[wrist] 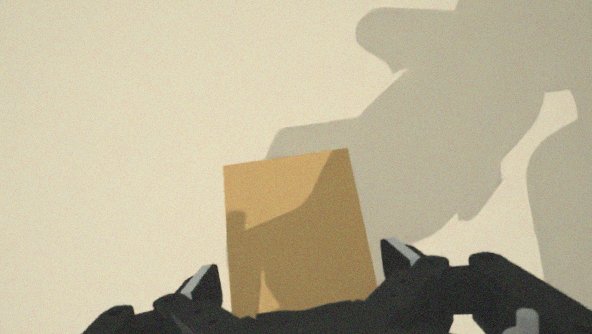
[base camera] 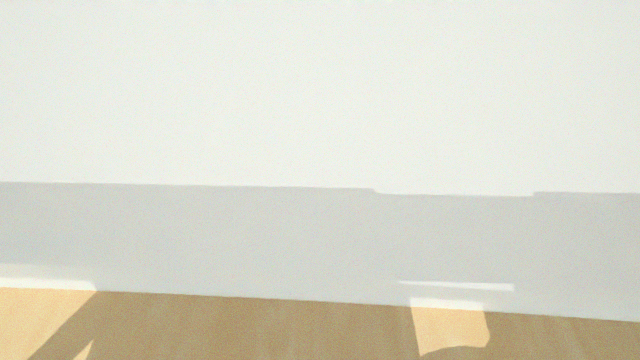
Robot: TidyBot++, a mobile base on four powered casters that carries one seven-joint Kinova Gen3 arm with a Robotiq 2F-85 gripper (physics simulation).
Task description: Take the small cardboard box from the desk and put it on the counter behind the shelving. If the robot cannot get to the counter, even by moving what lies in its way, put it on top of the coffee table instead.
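Places are measured from the arm's base along level axes (x ahead, y left, z up), in centimetres.
Pixels of known places: gripper, between the fingertips: (wrist: 301, 270).
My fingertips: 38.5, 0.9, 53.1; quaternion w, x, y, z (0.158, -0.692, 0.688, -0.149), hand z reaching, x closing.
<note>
Behind a point stands the place of what it marks, as x, y, z.
The small cardboard box (wrist: 295, 220) {40.4, 0.7, 56.4} sits on a flat cream surface (wrist: 100, 125) {50.7, 14.7, 51.4} in the wrist view, partly in shadow. Its lower edge in that view is hidden behind the gripper's dark body. My gripper (wrist: 301, 270) {38.5, 0.9, 53.1} is open, with one finger on each side of the box and a visible gap at both sides. The box is not gripped. The views do not show whether the cream surface is the counter or the coffee table. The desk and the shelving are not recognisable in either view.
In the base camera view a broad white upright surface (base camera: 300, 100) {21.8, 0.7, -12.5}, shaded along its lower part, stands across the front. Its lower edge meets the light wood floor (base camera: 250, 330) {24.6, 4.0, -39.6}. Shadows of the arm fall across the cream surface at the right of the wrist view.
</note>
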